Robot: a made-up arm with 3 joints.
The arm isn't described. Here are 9 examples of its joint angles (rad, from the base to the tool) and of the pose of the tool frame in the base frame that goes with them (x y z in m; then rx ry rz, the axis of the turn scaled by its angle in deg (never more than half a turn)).
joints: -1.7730 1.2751 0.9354
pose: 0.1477 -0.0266 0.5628 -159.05 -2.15 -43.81
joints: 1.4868 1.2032 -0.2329
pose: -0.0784 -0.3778 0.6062 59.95 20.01 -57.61
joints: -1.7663 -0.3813 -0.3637
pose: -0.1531 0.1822 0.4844 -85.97 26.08 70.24
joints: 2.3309 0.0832 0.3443
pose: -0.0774 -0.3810 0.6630 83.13 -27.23 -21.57
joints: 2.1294 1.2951 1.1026
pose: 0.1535 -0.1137 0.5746 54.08 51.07 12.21
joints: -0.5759 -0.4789 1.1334
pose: -0.2213 0.1433 0.4460 -112.85 -9.36 73.97
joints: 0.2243 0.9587 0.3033
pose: 0.0966 -0.0771 0.8301 -28.40 7.66 -23.79
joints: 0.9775 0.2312 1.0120
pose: 0.0490 0.0448 0.8427 -22.74 -1.44 13.57
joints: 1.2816 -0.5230 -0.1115
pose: -0.1463 -0.2782 0.8742 49.81 -54.93 19.35
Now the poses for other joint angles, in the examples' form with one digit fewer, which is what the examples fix.
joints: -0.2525 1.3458 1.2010
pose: 0.155 -0.109 0.582 -82.7 51.3 -30.0
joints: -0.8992 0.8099 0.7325
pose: 0.100 0.088 0.561 -111.4 10.1 -6.0
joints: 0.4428 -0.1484 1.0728
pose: -0.069 0.197 0.744 -58.6 -14.3 34.0
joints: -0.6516 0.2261 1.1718
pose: -0.017 0.109 0.434 -122.3 14.5 31.3
